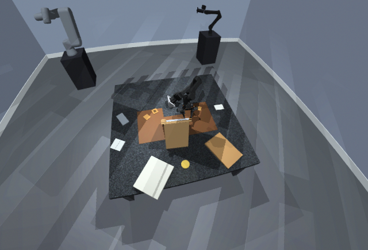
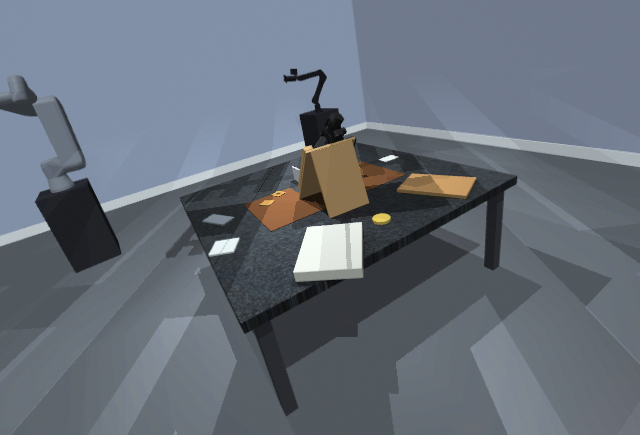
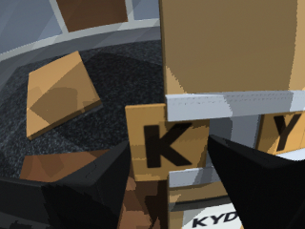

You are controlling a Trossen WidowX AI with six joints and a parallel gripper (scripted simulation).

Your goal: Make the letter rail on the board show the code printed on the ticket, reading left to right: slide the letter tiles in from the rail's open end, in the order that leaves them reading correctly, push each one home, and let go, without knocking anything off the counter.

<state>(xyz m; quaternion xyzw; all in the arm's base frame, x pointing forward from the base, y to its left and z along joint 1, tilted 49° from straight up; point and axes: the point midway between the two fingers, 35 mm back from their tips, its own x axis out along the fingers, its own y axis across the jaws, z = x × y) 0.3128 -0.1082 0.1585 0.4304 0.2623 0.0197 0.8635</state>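
Now: gripper tip 90 mm above the white ticket, 70 mm past it and 40 mm to the left of it. Round my gripper tip: white box 410 mm to the right, 350 mm ahead, 150 mm below; brown mat 160 mm below, 160 mm behind, 60 mm to the right; flat tan slab 320 mm ahead, 240 mm to the left, 160 mm below.
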